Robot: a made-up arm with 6 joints. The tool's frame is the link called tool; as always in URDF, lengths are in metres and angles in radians. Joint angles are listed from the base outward. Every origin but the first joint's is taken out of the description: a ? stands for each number. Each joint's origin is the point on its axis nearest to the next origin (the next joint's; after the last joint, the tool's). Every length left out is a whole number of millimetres.
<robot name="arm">
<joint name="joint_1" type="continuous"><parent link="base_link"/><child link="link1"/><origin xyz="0 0 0.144" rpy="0 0 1.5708"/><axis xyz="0 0 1"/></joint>
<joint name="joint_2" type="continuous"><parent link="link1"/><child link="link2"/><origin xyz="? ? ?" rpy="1.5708 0 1.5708"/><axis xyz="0 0 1"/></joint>
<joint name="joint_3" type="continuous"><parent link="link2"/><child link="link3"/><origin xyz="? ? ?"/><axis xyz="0 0 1"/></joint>
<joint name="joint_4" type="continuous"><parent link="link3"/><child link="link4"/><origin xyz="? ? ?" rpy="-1.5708 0 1.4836"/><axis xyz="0 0 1"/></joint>
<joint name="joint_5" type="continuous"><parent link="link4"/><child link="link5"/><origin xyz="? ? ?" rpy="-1.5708 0 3.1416"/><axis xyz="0 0 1"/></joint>
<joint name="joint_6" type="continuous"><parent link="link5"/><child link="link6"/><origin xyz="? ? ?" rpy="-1.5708 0 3.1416"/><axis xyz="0 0 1"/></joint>
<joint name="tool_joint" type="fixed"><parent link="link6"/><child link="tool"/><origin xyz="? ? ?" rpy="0 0 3.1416"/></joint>
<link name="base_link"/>
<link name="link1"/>
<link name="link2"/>
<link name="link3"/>
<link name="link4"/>
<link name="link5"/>
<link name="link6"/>
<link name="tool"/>
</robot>
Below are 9 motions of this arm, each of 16 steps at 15 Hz.
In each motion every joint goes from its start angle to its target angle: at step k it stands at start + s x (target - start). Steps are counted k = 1, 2, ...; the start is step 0. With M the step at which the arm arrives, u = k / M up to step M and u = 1 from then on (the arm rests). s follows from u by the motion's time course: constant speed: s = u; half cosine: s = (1 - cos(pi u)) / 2; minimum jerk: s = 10 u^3 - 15 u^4 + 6 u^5.
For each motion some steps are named. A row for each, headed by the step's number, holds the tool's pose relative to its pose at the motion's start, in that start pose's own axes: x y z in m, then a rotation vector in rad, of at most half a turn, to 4 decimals.
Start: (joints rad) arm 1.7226 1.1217 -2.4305 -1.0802 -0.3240 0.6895
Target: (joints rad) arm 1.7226 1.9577 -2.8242 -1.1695 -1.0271 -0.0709
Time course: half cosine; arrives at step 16
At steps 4, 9, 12, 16:
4: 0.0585 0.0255 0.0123 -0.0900 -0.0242 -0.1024
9: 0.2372 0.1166 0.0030 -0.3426 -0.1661 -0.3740
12: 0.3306 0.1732 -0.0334 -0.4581 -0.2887 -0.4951
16: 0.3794 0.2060 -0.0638 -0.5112 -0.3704 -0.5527

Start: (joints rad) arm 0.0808 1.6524 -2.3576 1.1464 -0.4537 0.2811
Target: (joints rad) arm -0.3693 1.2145 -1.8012 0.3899 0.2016 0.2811
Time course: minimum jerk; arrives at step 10
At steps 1, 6, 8, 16:
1: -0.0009 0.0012 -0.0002 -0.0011 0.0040 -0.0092
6: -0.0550 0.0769 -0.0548 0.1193 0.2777 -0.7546
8: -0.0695 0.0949 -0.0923 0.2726 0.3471 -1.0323
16: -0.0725 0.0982 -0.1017 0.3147 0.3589 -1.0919

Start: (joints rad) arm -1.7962 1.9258 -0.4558 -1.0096 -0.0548 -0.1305
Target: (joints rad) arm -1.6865 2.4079 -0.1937 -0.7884 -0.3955 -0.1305
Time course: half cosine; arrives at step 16
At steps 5, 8, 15, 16:
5: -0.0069 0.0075 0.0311 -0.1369 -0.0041 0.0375
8: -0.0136 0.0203 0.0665 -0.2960 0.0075 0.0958
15: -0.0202 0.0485 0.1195 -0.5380 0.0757 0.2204
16: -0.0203 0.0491 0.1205 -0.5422 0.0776 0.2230

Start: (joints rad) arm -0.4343 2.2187 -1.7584 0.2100 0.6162 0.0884
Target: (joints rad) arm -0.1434 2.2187 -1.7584 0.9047 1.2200 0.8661
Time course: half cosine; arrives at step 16
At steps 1, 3, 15, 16:
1: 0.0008 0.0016 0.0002 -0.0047 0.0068 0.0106
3: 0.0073 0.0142 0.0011 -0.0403 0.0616 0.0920
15: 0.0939 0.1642 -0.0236 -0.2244 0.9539 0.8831
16: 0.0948 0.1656 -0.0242 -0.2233 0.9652 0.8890

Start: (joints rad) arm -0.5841 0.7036 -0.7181 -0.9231 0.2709 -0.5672
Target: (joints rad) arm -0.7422 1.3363 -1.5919 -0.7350 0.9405 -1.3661
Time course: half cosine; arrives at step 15
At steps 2, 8, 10, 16:
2: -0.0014 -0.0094 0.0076 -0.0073 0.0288 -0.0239
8: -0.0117 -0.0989 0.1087 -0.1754 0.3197 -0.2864
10: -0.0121 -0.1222 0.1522 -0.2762 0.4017 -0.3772
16: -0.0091 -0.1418 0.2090 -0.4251 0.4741 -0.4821

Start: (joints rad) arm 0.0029 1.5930 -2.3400 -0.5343 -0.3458 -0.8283
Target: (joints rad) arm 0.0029 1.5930 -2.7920 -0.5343 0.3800 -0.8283
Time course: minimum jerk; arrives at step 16
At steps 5, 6, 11, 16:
5: 0.0020 -0.0127 0.0022 -0.0177 0.0703 -0.0115
6: 0.0031 -0.0195 0.0028 -0.0267 0.1079 -0.0154
11: 0.0075 -0.0584 -0.0022 -0.0749 0.3243 -0.0091
16: 0.0083 -0.0708 -0.0068 -0.0905 0.3948 0.0039

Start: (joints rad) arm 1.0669 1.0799 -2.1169 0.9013 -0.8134 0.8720
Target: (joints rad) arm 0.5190 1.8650 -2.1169 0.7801 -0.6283 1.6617
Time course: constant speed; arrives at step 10
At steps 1, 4, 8, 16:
1: 0.0022 -0.0488 -0.0022 0.0437 0.0213 -0.0187
4: -0.0314 -0.1904 -0.0099 0.1858 0.0325 -0.0736
8: -0.1619 -0.3410 -0.0233 0.3647 -0.0796 -0.1364
16: -0.2556 -0.3889 -0.0332 0.4320 -0.1872 -0.1596

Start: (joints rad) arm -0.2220 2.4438 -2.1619 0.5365 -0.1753 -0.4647
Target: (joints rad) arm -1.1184 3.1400 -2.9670 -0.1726 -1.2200 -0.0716
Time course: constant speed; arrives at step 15
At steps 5, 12, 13, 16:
5: 0.0450 -0.1978 0.0276 0.3572 -0.3886 -0.1328
12: 0.1334 -0.4414 -0.0735 0.6196 -0.8851 -0.4882
13: 0.1488 -0.4682 -0.0984 0.6305 -0.9435 -0.5535
16: 0.1818 -0.5139 -0.1537 0.6309 -1.0456 -0.6920

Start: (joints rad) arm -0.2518 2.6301 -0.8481 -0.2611 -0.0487 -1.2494
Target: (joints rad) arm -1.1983 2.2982 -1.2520 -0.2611 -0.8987 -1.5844
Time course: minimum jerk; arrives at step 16
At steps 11, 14, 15, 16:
11: 0.3468 0.0160 -0.1782 1.2443 0.3602 0.4024
14: 0.4067 0.0690 -0.2232 1.4361 0.5891 0.4379
15: 0.4111 0.0741 -0.2270 1.4506 0.6105 0.4398
16: 0.4118 0.0749 -0.2276 1.4529 0.6140 0.4400

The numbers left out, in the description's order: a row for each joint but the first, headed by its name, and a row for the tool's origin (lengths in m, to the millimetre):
joint_2: 0 0 0
joint_3: 0.432 0.059 0
joint_4: -0.174 0.031 0
joint_5: 0 0 0
joint_6: 0 -0.07 0
tool: 0 0 0

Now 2 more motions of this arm.
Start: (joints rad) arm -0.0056 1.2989 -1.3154 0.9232 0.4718 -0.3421
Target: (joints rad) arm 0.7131 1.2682 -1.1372 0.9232 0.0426 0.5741
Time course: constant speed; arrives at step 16
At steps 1, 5, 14, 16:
1: 0.0045 0.0049 0.0016 -0.0230 0.0077 0.0526
5: 0.0231 0.0245 0.0050 -0.1101 0.0517 0.2639
14: 0.0663 0.0648 -0.0035 -0.2658 0.2244 0.7397
16: 0.0757 0.0726 -0.0082 -0.2907 0.2757 0.8445

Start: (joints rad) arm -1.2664 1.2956 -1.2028 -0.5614 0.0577 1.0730
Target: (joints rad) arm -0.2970 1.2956 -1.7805 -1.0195 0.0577 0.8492
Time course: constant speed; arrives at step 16
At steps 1, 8, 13, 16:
1: -0.0023 0.0140 -0.0016 -0.0696 -0.0048 -0.0436
8: -0.0210 0.1020 -0.0381 -0.5454 -0.1139 -0.2760
13: -0.0411 0.1447 -0.0841 -0.8537 -0.2620 -0.3514
16: -0.0569 0.1595 -0.1146 -1.0169 -0.3711 -0.3561

